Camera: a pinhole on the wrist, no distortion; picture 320 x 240 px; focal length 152.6 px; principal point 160.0 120.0 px. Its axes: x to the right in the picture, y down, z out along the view. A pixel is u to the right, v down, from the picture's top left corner.
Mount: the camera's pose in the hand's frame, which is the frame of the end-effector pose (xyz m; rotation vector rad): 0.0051 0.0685 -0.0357 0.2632 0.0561 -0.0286
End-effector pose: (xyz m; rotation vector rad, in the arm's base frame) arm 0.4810 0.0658 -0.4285 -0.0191 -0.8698 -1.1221
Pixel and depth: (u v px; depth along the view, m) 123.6 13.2 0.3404
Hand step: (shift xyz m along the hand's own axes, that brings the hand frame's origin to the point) -0.0668 -0.2485 0.2355
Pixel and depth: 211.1 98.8 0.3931
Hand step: 0.1548 -0.0895 0.3213
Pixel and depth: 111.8 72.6 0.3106
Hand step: -0.0802 -0.1036 0.2445
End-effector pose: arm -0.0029 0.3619 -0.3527 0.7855 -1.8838 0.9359
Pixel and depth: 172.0 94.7 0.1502
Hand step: 0.0238 0.0050 0.1019
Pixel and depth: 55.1 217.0 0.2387
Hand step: -0.1409 0.1561 0.2434
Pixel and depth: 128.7 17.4 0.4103
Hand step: -0.0675 -0.3030 0.2933
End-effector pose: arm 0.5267 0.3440 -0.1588 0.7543 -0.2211 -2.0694
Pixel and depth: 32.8 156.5 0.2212
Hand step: -0.1656 0.0657 0.2022
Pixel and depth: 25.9 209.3 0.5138
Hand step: -0.4083 0.2341 0.5643
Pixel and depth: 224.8 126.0 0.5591
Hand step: 0.2717 -0.0611 0.4949
